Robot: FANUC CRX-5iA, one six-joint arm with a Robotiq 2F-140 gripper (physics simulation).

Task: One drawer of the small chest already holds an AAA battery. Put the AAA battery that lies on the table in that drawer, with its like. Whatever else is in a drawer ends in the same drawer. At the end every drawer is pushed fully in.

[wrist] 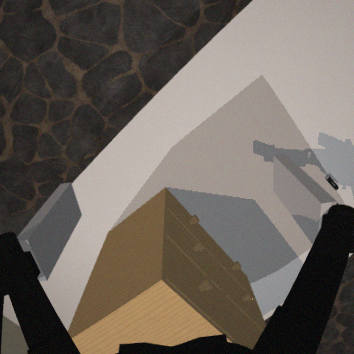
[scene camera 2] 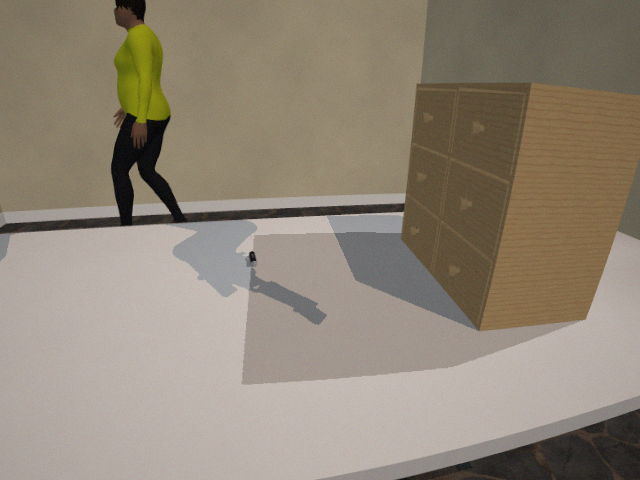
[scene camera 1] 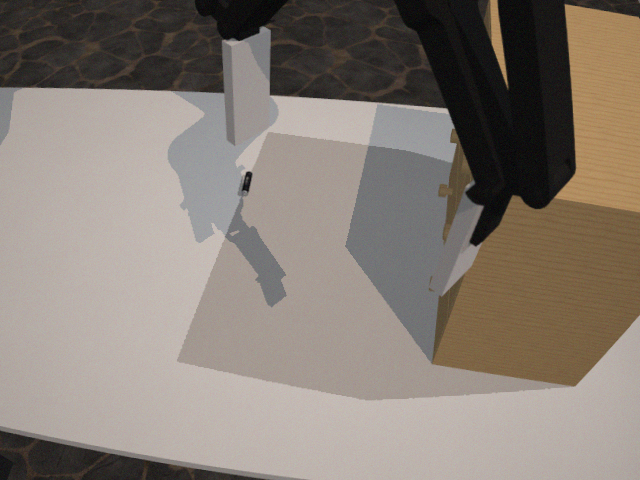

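Observation:
The AAA battery (scene camera 1: 247,182) (scene camera 2: 252,257) (wrist: 332,182), small and black with a silvery end, lies on its side on the white table (scene camera 1: 103,310) (scene camera 2: 129,361) (wrist: 310,45), in front of the chest's drawer side and well apart from it. The wooden chest (scene camera 1: 542,289) (scene camera 2: 558,206) (wrist: 130,265) has two columns of three knobbed drawers; their fronts look flush in scene camera 2. The drawers' contents are hidden. My gripper (scene camera 1: 337,218) (wrist: 173,186) is wide open and empty, above the table and chest. It does not show in scene camera 2.
Shadows of the arm and chest fall on the table around the battery. The far table edge (scene camera 1: 330,99) is behind the battery. A person in a yellow top (scene camera 2: 142,72) stands beyond the table. The dark stone floor (wrist: 95,65) shows past the table's edge.

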